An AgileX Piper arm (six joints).
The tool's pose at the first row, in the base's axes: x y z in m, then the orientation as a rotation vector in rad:
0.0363, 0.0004, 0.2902, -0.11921, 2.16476, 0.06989
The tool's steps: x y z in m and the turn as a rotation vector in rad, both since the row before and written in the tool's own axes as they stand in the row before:
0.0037, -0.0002, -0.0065, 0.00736, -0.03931, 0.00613
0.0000, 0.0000, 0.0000, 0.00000, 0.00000, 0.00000
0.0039, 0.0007, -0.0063, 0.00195, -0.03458, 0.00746
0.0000, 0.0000, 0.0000, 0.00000, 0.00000, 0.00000
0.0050, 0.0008, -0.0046, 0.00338, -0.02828, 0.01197
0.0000, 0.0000, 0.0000, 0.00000, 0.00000, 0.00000
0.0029, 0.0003, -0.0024, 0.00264, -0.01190, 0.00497
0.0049, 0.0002, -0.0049, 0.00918, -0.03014, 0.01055
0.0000, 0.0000, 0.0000, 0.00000, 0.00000, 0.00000
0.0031, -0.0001, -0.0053, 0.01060, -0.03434, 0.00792
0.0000, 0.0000, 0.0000, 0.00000, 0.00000, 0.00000
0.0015, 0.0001, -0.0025, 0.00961, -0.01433, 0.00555
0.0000, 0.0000, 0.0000, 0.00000, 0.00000, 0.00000
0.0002, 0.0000, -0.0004, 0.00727, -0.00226, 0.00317
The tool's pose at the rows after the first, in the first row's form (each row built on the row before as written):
0.0289, -0.0006, 0.2908, -0.10614, 2.12603, 0.06725
0.0289, -0.0006, 0.2908, -0.10614, 2.12603, 0.06725
0.0215, -0.0007, 0.2908, -0.09525, 2.09200, 0.07094
0.0215, -0.0007, 0.2908, -0.09525, 2.09200, 0.07094
0.0150, -0.0005, 0.2888, -0.07926, 2.06451, 0.07558
0.0150, -0.0005, 0.2888, -0.07926, 2.06451, 0.07558
0.0115, -0.0005, 0.2874, -0.07190, 2.05294, 0.07622
0.0049, -0.0008, 0.2853, -0.05392, 2.02354, 0.07401
0.0049, -0.0008, 0.2853, -0.05392, 2.02354, 0.07401
-0.0012, -0.0013, 0.2848, -0.03769, 1.98980, 0.06878
-0.0012, -0.0013, 0.2848, -0.03769, 1.98980, 0.06878
-0.0041, -0.0014, 0.2844, -0.02541, 1.97589, 0.06291
-0.0041, -0.0014, 0.2844, -0.02541, 1.97589, 0.06291
-0.0045, -0.0014, 0.2844, -0.01747, 1.97389, 0.05780

